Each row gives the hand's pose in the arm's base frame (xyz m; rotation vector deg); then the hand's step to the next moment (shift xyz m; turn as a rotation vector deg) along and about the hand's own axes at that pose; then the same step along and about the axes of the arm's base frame.
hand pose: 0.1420 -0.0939 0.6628 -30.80 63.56 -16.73
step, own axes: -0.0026 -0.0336 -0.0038 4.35 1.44 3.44
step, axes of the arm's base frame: -0.0032 -0.0279 0.0191 4.90 0.02 -2.97
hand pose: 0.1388 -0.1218 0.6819 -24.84 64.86 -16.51
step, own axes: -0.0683 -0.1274 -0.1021 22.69 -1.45 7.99
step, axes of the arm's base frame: -0.1214 -0.1017 0.0790 16.42 -9.64 -14.77
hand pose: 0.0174 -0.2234 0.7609 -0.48 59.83 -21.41
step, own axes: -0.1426 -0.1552 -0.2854 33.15 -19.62 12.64
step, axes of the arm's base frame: -0.3507 -0.0536 0.0033 19.60 -30.65 -17.89
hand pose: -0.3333 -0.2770 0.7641 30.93 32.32 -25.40
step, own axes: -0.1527 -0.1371 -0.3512 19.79 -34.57 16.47
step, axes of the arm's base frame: -0.3217 0.1376 -0.2075 3.01 -41.18 -12.37
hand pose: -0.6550 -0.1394 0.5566 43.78 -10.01 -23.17
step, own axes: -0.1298 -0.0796 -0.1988 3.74 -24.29 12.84
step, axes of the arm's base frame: -0.0820 0.1287 -0.1985 -7.50 -25.51 -7.87
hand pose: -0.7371 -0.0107 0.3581 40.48 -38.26 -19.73
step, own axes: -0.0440 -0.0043 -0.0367 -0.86 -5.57 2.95
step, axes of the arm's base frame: -0.0085 0.0367 -0.0434 -3.00 -4.99 -2.57
